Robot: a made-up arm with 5 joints. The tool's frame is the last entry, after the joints.
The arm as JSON. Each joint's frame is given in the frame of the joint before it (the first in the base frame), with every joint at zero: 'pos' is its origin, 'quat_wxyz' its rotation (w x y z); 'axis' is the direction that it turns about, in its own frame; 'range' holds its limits. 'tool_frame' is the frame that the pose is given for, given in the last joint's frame.
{
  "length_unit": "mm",
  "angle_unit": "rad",
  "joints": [
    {
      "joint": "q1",
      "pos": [
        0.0,
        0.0,
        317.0
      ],
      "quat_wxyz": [
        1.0,
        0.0,
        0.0,
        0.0
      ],
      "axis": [
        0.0,
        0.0,
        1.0
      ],
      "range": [
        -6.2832,
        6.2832
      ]
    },
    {
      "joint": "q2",
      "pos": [
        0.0,
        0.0,
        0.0
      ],
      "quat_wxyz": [
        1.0,
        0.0,
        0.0,
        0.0
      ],
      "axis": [
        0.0,
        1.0,
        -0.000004
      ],
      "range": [
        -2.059,
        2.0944
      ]
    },
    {
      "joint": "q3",
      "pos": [
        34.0,
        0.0,
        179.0
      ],
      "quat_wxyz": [
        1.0,
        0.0,
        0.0,
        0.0
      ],
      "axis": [
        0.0,
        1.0,
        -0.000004
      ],
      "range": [
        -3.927,
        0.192
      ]
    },
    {
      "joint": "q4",
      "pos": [
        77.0,
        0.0,
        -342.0
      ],
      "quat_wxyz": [
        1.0,
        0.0,
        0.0,
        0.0
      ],
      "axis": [
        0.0,
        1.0,
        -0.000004
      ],
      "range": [
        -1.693,
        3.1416
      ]
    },
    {
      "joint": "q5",
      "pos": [
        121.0,
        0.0,
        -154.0
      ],
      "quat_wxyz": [
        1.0,
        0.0,
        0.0,
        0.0
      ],
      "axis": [
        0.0,
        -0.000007,
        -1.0
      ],
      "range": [
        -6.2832,
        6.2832
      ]
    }
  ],
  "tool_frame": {
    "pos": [
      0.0,
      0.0,
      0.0
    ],
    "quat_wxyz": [
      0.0,
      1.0,
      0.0,
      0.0
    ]
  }
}
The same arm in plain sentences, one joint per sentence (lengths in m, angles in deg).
The arm has five revolute joints in a row. What follows holds with every joint at zero, and every direction is one of the base frame's. The first joint lies 0.317 m along +z from the base frame's origin and turns about +z, from -360 to 360 deg. The second joint lies at the same point as the first joint and turns about +y, from -117.97 to 120 deg. The third joint lies 0.034 m along +x and 0.179 m along +z from the second joint and turns about +y, from -225 to 11 deg. The fourth joint lies 0.077 m along +x and 0.342 m along -z from the third joint and turns about +y, from -97 to 180 deg. The fifth joint lies 0.121 m along +x and 0.154 m along -z from the fourth joint and turns about -z, from -360 to 360 deg. The tool frame, which is the frame that the pose is given for, lies at the same point as the fifth joint; its axes are the base frame's turned by roll 180, pitch 0 and yaw 0 deg (as in URDF: about the fixed x, then y, then z).
